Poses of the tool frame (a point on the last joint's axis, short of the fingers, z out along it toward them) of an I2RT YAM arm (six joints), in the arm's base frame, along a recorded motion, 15 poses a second.
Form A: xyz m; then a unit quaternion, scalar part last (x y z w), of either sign.
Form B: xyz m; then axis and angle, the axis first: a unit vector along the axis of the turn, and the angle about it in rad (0 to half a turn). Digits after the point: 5 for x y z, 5 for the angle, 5 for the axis.
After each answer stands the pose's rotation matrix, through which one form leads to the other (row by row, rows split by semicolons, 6 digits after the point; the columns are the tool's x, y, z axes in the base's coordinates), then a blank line. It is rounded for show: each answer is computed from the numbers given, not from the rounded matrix.
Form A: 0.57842 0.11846 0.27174 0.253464 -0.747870 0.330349 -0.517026
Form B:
0.57842 0.11846 0.27174 -0.29611 0.87371 -0.38594 2.05485
-0.336880 -0.037518 0.940800; -0.720714 0.653251 -0.232021; -0.605873 -0.756211 -0.247107

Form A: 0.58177 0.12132 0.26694 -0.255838 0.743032 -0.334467 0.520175
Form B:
0.58177 0.12132 0.26694 -0.29956 0.87000 -0.39162 2.04748
-0.327930 -0.032229 0.944152; -0.728155 0.645357 -0.230878; -0.601875 -0.763201 -0.235099

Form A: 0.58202 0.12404 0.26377 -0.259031 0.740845 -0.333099 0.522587
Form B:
0.58202 0.12404 0.26377 -0.30382 0.86894 -0.39069 2.04183
-0.319612 -0.035657 0.946877; -0.731950 0.643896 -0.222817; -0.601746 -0.764282 -0.231896

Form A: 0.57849 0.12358 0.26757 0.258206 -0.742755 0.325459 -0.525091
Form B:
0.57849 0.12358 0.26757 -0.30340 0.87276 -0.38242 2.03595
-0.315218 -0.041776 0.948099; -0.725359 0.654812 -0.212309; -0.611957 -0.754636 -0.236711

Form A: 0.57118 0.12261 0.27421 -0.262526 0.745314 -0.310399 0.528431
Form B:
0.57118 0.12261 0.27421 -0.30923 0.87790 -0.36562 2.02809
-0.303681 -0.063280 0.950670; -0.719378 0.669465 -0.185236; -0.624719 -0.740143 -0.248826

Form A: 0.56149 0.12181 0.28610 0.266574 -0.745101 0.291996 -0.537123
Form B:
0.56149 0.12181 0.28610 -0.31603 0.88334 -0.34617 2.00755
-0.280874 -0.083574 0.956099; -0.710925 0.687353 -0.148767; -0.644745 -0.721499 -0.252474

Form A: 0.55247 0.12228 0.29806 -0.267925 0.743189 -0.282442 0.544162
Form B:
0.55247 0.12228 0.29806 -0.31935 0.88582 -0.33665 1.99081
-0.264207 -0.090849 0.960177; -0.705627 0.696885 -0.128226; -0.657484 -0.711405 -0.248228

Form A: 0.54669 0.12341 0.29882 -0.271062 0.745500 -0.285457 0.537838
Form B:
0.54669 0.12341 0.29882 -0.32153 0.88429 -0.33860 2.00585
-0.274512 -0.097094 0.956669; -0.711212 0.690079 -0.134041; -0.647163 -0.717191 -0.258489

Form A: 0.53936 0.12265 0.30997 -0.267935 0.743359 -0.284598 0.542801
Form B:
0.53936 0.12265 0.30997 -0.31902 0.88510 -0.33886 1.99406
-0.267156 -0.089384 0.959499; -0.707303 0.694430 -0.132246; -0.654484 -0.713987 -0.248743

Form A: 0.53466 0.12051 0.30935 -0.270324 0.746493 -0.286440 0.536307
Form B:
0.53466 0.12051 0.30935 -0.32028 0.88445 -0.33937 2.00948
-0.278599 -0.096350 0.955562; -0.710830 0.689754 -0.137698; -0.645836 -0.717604 -0.260654

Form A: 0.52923 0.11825 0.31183 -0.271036 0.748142 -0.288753 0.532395
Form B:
0.52923 0.11825 0.31183 -0.32019 0.88381 -0.34112 2.01874
-0.286190 -0.098086 0.953139; -0.713008 0.686322 -0.143460; -0.640089 -0.720653 -0.266354

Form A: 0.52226 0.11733 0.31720 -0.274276 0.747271 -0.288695 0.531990
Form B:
0.52226 0.11733 0.31720 -0.32392 0.88252 -0.34094 2.01969
-0.283518 -0.102751 0.953446; -0.717083 0.682856 -0.139643; -0.636718 -0.723291 -0.267283

